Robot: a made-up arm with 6 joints. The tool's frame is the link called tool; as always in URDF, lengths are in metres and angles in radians. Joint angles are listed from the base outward.
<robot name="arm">
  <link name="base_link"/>
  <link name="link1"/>
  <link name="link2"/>
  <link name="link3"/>
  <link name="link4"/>
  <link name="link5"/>
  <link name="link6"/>
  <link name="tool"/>
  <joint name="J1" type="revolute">
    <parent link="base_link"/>
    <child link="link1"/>
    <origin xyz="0 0 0.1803"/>
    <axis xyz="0 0 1"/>
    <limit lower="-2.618" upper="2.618"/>
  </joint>
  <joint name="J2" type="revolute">
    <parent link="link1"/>
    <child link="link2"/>
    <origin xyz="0 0 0"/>
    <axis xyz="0.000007 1 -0.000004"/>
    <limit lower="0" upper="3.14"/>
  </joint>
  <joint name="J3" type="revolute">
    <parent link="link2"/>
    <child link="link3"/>
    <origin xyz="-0.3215 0 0.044"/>
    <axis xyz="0.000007 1 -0.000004"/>
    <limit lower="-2.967" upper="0"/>
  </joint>
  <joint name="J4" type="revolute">
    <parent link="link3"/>
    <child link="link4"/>
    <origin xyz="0.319 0 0.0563"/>
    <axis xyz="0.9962 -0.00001 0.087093"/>
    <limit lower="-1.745" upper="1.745"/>
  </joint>
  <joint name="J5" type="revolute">
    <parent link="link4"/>
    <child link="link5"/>
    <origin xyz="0 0 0"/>
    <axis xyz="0.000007 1 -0.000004"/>
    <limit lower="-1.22" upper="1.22"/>
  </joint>
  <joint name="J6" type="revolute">
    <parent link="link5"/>
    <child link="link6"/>
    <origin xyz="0.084 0 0.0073"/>
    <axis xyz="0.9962 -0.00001 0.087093"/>
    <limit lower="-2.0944" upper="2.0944"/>
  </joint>
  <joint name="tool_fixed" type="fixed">
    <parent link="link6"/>
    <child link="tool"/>
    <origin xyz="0 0 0" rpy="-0.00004 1.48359 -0.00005"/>
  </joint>
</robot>
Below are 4 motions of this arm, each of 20 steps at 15 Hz.
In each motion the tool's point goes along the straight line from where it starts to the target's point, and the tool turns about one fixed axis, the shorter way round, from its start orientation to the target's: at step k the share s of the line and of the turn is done. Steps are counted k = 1, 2, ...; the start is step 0. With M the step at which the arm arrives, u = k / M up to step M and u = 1 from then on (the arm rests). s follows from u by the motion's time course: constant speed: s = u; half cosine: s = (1 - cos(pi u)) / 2; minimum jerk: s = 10 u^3 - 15 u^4 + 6 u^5.
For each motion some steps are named. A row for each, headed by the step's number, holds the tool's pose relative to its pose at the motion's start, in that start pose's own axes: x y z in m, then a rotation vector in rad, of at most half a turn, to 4 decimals.
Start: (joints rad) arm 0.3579 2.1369 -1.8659 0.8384 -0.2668 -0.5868
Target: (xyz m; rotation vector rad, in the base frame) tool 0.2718 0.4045 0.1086 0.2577 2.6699 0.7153
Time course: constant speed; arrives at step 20
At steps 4, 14, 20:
4: 0.0678 0.0356 -0.0544 0.0042 0.2205 0.0808
14: 0.2374 0.1246 -0.1905 0.0146 0.7718 0.2829
20: 0.3391 0.1780 -0.2722 0.0208 1.1025 0.4042

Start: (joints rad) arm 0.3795 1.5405 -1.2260 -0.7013 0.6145 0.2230
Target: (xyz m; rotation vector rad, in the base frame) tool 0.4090 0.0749 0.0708 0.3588 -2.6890 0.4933
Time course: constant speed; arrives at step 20
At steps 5, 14, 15, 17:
5: 0.0562 0.0316 0.0551 -0.0619 0.3071 0.0185
14: 0.1574 0.0885 0.1541 -0.1732 0.8600 0.0519
15: 0.1686 0.0948 0.1652 -0.1856 0.9214 0.0556
17: 0.1911 0.1075 0.1872 -0.2103 1.0443 0.0630

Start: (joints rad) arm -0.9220 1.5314 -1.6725 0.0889 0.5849 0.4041
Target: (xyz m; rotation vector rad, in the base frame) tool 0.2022 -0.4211 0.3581 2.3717 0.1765 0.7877
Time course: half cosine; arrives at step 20
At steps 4, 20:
4: 0.0115 -0.0170 0.0103 0.0316 0.0192 0.1601
20: 0.1207 -0.1784 0.1074 0.3306 0.2009 1.6763

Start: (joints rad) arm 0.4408 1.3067 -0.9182 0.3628 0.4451 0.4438
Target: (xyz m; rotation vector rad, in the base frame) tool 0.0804 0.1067 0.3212 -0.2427 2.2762 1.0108
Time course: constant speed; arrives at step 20
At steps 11, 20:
11: 0.1001 -0.0454 -0.0650 -0.1758 0.0518 -0.1817
20: 0.1819 -0.0825 -0.1181 -0.3197 0.0942 -0.3303

